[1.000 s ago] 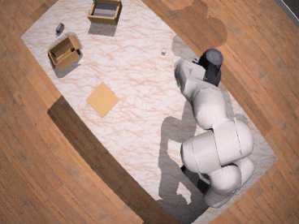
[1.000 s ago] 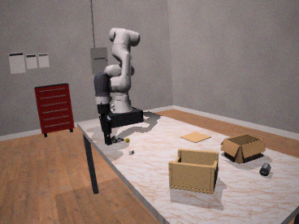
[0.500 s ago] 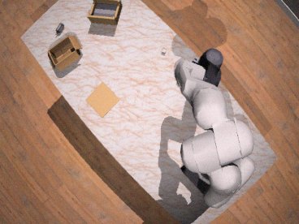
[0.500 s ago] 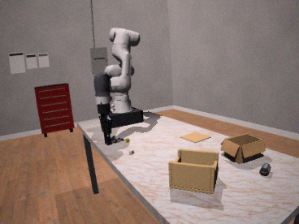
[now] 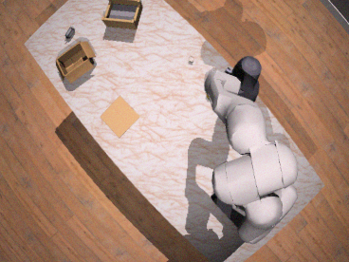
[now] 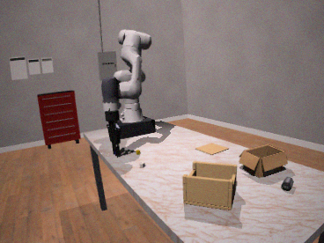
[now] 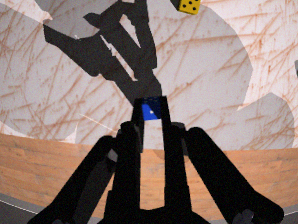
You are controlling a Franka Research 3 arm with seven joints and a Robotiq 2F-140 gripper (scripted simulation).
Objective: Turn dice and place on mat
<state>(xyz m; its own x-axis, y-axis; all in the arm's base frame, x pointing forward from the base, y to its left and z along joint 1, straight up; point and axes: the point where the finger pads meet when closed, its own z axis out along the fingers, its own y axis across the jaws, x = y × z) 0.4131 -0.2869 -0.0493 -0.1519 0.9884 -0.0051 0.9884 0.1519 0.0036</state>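
The yellow die lies 120 mm to the left of my hand, 40 mm below it and 30 mm ahead of it. Also, from my hand: white die: 220 mm ahead, 60 mm to the left, 40 mm below; then blue die: 30 mm below; then tan mat: 490 mm to the left, 240 mm ahead, 40 mm below.
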